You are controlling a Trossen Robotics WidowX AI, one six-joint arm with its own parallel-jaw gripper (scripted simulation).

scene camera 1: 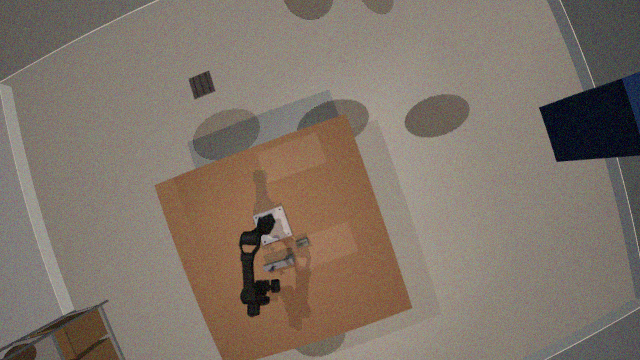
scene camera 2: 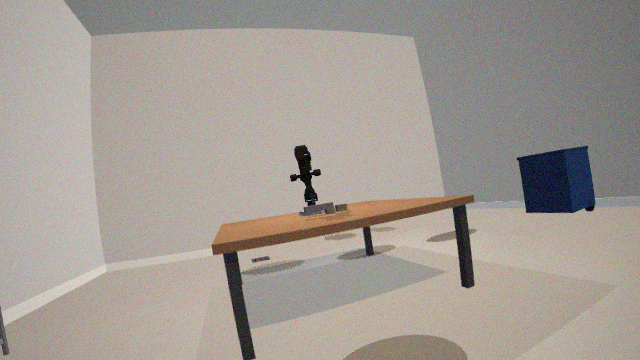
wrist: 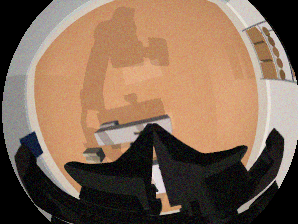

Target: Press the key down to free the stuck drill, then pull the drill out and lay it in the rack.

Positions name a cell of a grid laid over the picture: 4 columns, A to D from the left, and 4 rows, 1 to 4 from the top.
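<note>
My gripper (wrist: C3) is shut, and it holds nothing. There is also a long grey fixture (wrist: B3).
</note>
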